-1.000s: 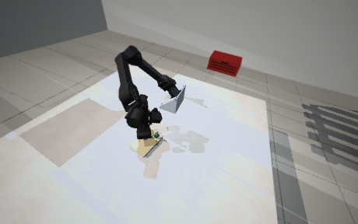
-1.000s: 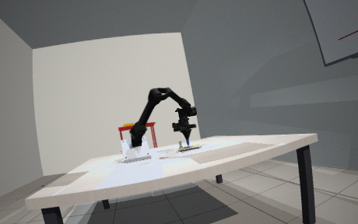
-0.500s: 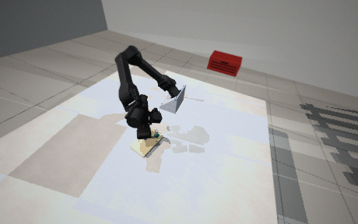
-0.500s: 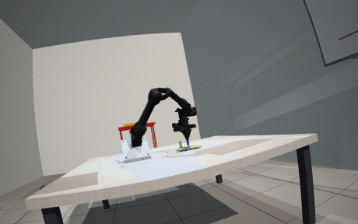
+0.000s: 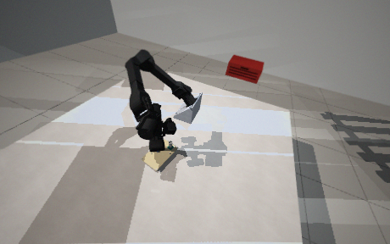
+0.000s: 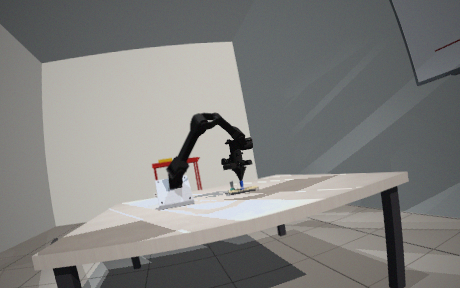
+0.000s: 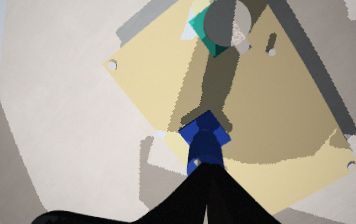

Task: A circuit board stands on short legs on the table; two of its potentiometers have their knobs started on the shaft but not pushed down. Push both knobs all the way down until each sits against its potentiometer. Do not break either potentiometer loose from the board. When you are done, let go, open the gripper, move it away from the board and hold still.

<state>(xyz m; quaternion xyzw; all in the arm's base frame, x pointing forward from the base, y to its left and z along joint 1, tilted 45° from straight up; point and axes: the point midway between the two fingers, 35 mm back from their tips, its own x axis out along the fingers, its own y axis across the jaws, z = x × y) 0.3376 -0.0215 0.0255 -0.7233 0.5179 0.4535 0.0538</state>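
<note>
The blue knob lies 1 cm below my gripper tip. Round my gripper tip: grey knob: 5 cm to the left, 4 cm behind, 1 cm below.
</note>
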